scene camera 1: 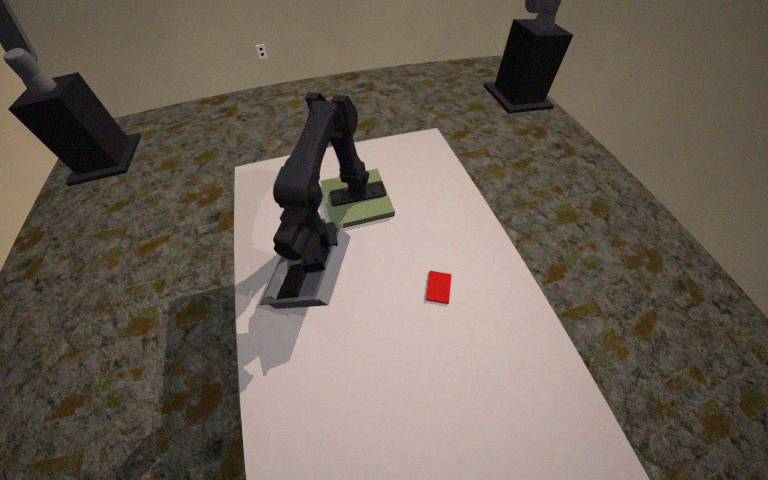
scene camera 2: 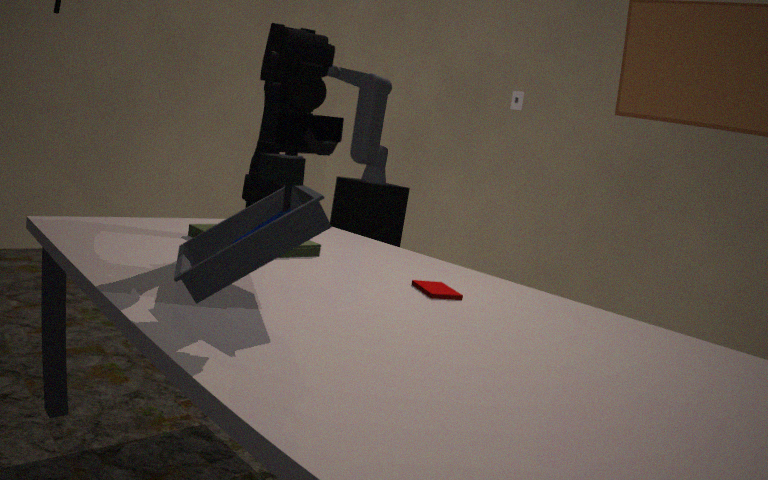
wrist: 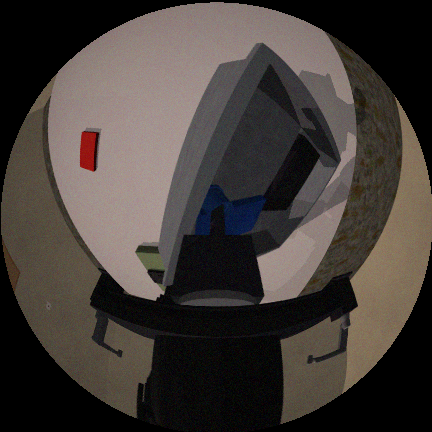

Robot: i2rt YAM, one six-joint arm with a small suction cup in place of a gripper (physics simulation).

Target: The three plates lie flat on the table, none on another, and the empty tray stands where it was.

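Places are measured from the arm's base along level axes (x ahead, y left, z up), in millimetres.
Where they show: hand, tool point: (wrist: 216, 194); arm's base, link origin: (scene camera 1: 357, 194).
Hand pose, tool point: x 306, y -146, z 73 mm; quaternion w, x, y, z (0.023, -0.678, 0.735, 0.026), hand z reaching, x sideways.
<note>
Each offset is from my tool point to the top centre of the thing. Level surfaces: height alone.
My suction cup (scene camera 2: 287, 207) (wrist: 218, 209) is down inside the grey tray (scene camera 1: 337, 271) (scene camera 2: 254, 257) (wrist: 185, 175), its contact face hidden. The tray hangs from it above the table, strongly tilted, its end away from the cup lowest. The blue plate (scene camera 2: 257, 226) (wrist: 247, 212) lies in the tray right at the cup. The black plate {dx -4, dy -117, dz -36 mm} (scene camera 1: 290, 283) (wrist: 295, 172) lies in the tray beside the blue one, towards a side wall. The red plate {dx +106, dy +307, dz -91 mm} (scene camera 1: 438, 286) (scene camera 2: 437, 289) (wrist: 89, 151) lies flat on the table, apart from the tray. In scene camera 1 the wrist hides the cup.
The arm's green base block (scene camera 1: 362, 213) (scene camera 2: 303, 249) (wrist: 150, 256) stands close behind the tray. The white table {dz -100 mm} (scene camera 1: 453, 367) (scene camera 2: 481, 362) has its left edge near the tray in scene camera 1. Two black pedestals (scene camera 1: 73, 130) (scene camera 1: 532, 65) with grey arms stand on the floor.
</note>
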